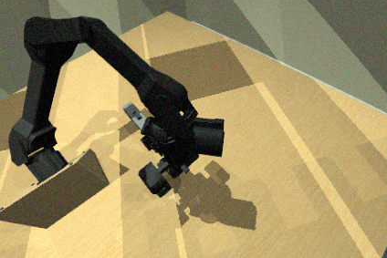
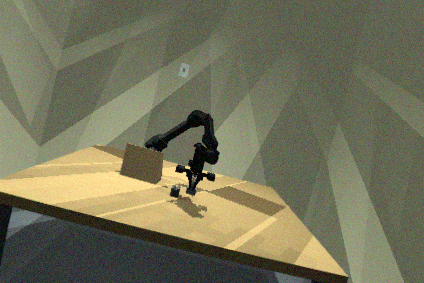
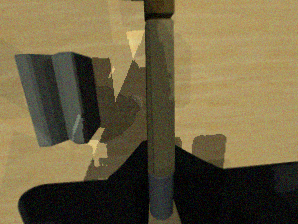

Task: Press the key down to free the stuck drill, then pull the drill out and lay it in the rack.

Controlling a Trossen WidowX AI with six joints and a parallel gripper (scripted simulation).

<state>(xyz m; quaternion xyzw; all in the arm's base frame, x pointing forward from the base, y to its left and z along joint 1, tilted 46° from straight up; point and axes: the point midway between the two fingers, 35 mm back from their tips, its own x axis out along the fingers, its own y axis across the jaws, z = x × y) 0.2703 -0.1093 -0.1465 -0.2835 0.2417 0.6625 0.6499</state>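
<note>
Right now the drill is 40 mm to the left of my gripper tip and 40 mm above it. Round my gripper tip: grey holder block 200 mm to the left, 10 mm below, 10 mm behind; key 230 mm to the left, 10 mm behind; rack 70 mm behind, 30 mm to the left, 30 mm below.
</note>
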